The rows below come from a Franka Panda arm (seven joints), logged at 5 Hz.
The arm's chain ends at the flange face. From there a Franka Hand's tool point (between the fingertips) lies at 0.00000 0.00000 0.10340 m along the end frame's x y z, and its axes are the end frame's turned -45 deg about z.
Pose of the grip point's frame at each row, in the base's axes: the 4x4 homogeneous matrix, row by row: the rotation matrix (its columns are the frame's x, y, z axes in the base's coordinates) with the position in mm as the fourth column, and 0 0 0 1 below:
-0.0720, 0.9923, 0.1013, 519.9; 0.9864, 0.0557, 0.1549, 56.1; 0.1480, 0.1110, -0.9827, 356.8; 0, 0, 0, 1
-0.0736, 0.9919, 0.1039, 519.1; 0.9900, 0.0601, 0.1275, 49.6; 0.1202, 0.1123, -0.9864, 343.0; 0, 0, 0, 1
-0.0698, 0.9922, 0.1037, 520.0; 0.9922, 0.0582, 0.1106, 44.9; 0.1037, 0.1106, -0.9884, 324.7; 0, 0, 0, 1
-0.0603, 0.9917, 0.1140, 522.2; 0.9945, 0.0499, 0.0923, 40.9; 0.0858, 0.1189, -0.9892, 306.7; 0, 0, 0, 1
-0.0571, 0.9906, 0.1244, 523.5; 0.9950, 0.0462, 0.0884, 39.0; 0.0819, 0.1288, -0.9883, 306.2; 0, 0, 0, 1
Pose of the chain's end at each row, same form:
0.6508, 0.7526, 0.1013, 509.4; 0.7369, -0.6581, 0.1549, 40.1; 0.1831, -0.0262, -0.9827, 458.4; 0, 0, 0, 1
0.6493, 0.7534, 0.1039, 508.4; 0.7425, -0.6575, 0.1275, 36.4; 0.1644, -0.0056, -0.9864, 445.0; 0, 0, 0, 1
0.6522, 0.7509, 0.1037, 509.3; 0.7427, -0.6604, 0.1106, 33.5; 0.1515, 0.0049, -0.9884, 426.9; 0, 0, 0, 1
0.6586, 0.7439, 0.1140, 510.4; 0.7385, -0.6679, 0.0923, 31.4; 0.1447, 0.0234, -0.9892, 409.0; 0, 0, 0, 1
0.6601, 0.7408, 0.1244, 510.6; 0.7362, -0.6709, 0.0884, 29.9; 0.1490, 0.0332, -0.9883, 408.4; 0, 0, 0, 1

